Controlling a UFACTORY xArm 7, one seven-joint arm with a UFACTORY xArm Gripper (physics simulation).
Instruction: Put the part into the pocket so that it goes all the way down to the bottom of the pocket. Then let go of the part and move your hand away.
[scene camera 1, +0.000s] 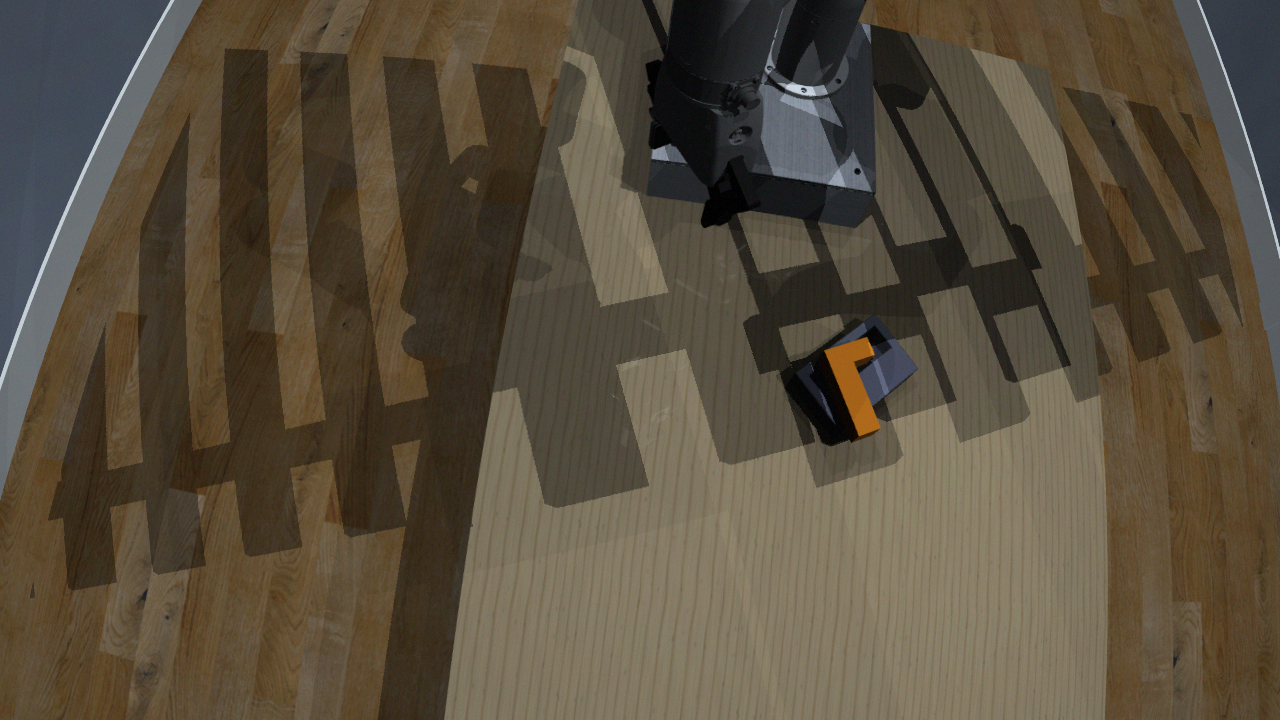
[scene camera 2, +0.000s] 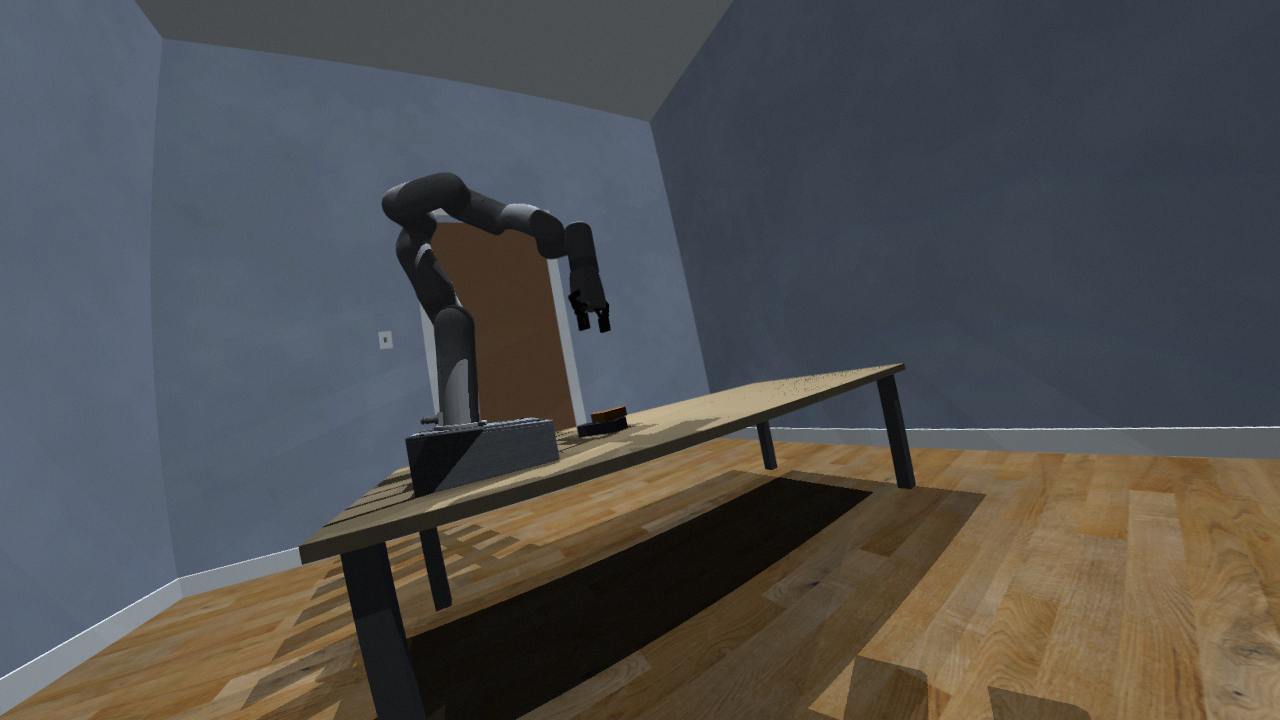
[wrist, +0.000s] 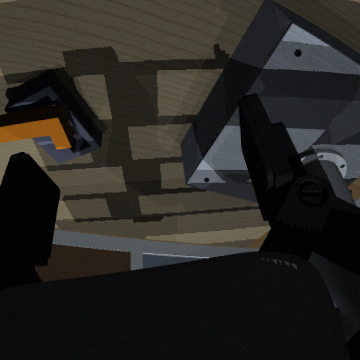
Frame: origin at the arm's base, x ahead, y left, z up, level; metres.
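Where they show: gripper, fingertip midpoint: (scene camera 1: 689, 180) (scene camera 2: 595, 330) (wrist: 134, 146); arm's base, link origin: (scene camera 1: 803, 63) (scene camera 2: 461, 427) (wrist: 309, 174).
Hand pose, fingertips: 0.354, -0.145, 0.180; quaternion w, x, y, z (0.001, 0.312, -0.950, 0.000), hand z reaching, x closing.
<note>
Each offset is from my fingertips to the top centre of the thing, as dx, dy, dz. Level surfaces: height alone.
The orange L-shaped part {+0.088, +0.245, -0.224} (scene camera 1: 852, 394) (scene camera 2: 609, 414) (wrist: 30, 130) lies across the top of the dark blue-grey pocket block {+0.057, +0.249, -0.254} (scene camera 1: 897, 367) (scene camera 2: 601, 428) (wrist: 89, 121). It sits above the rim, turned relative to the block, and its long arm reaches past the block's edge. The pocket's inside is dark and partly covered by the part. My gripper (scene camera 1: 688, 176) (scene camera 2: 594, 325) (wrist: 134, 146) is open with nothing between the fingers. It hangs high above the table, apart from the part and block, on the robot-base side in scene camera 1.
The robot's grey base box (scene camera 1: 805, 204) (scene camera 2: 483, 456) (wrist: 215, 120) stands on the wooden table {dz -0.290} (scene camera 1: 760, 591) (scene camera 2: 805, 385) beside the pocket block. The arm rises from it and arches over. Striped shadows cross the table and floor. A brown door (scene camera 2: 501, 331) is in the wall behind.
</note>
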